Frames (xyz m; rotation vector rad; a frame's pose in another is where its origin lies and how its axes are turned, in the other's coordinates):
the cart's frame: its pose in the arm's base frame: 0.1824 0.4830 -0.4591 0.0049 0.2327 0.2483
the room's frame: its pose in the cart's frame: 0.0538 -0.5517 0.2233 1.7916 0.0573 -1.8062
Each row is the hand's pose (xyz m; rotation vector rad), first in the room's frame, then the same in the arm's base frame.
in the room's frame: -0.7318 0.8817 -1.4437 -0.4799 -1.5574 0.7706
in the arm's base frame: 2.1053 0.5336 0.2066 -0.3355 -0.4718 -1.5296
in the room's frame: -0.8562 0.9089 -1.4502 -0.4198 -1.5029 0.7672
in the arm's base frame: 2.1347 0.5640 0.3269 -0.2558 -0.4922 -1.5564
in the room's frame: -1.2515 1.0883 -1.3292 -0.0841 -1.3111 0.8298
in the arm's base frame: 2.1894 0.5074 0.7706 0.0773 -0.7085 -1.6173
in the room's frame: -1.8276 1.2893 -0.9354 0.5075 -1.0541 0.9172
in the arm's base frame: 2.0701 0.3295 1.4645 0.5610 -1.1640 -1.6450
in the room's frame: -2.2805 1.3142 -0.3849 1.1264 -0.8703 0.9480
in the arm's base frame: 1.7103 0.1296 2.0470 0.9323 -1.7136 -1.6025
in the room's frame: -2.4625 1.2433 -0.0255 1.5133 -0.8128 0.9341
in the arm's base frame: 1.4100 0.0179 2.3013 1.0659 -2.0992 -1.5447
